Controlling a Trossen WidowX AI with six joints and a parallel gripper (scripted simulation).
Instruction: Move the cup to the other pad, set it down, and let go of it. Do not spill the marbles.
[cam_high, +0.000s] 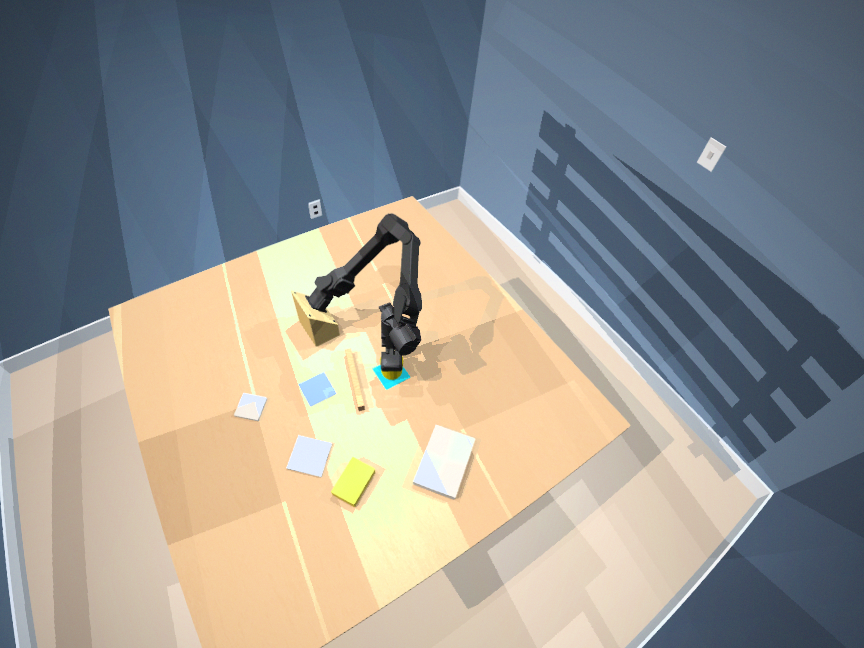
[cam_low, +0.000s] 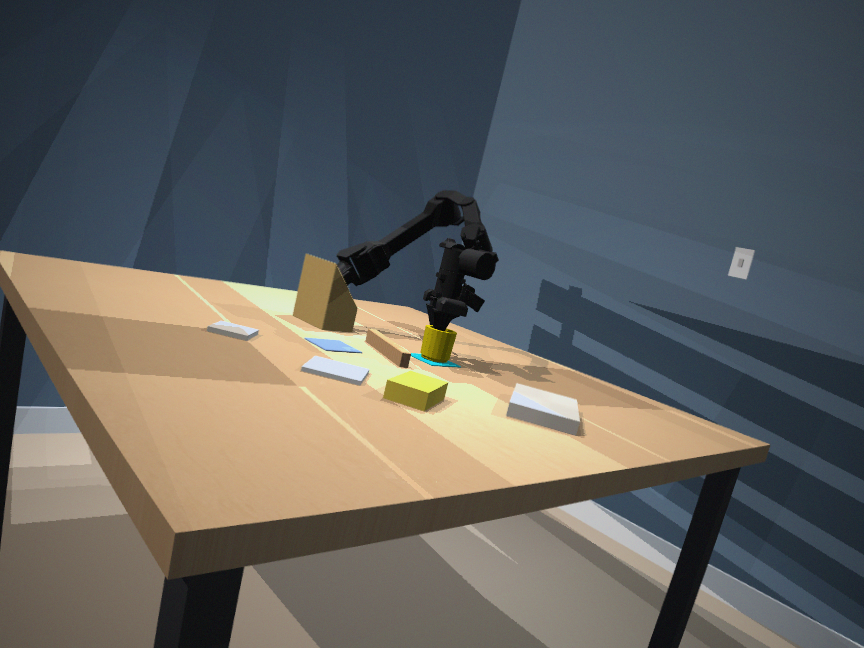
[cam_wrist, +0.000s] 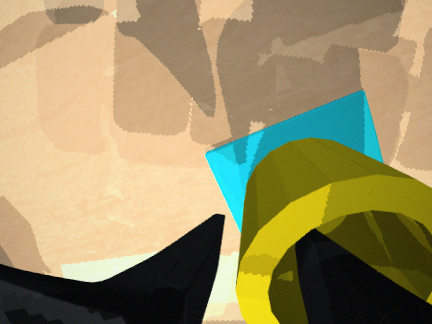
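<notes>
The yellow cup is 2 cm ahead of my gripper tip, 1 cm to the right of it and 1 cm below it. Also, from my gripper tip: blue marble 3 cm to the right, 3 cm below, 2 cm ahead; then wooden bar 13 cm to the right, 4 cm below; then cyan pad 5 cm below, 3 cm ahead, 1 cm to the right.
</notes>
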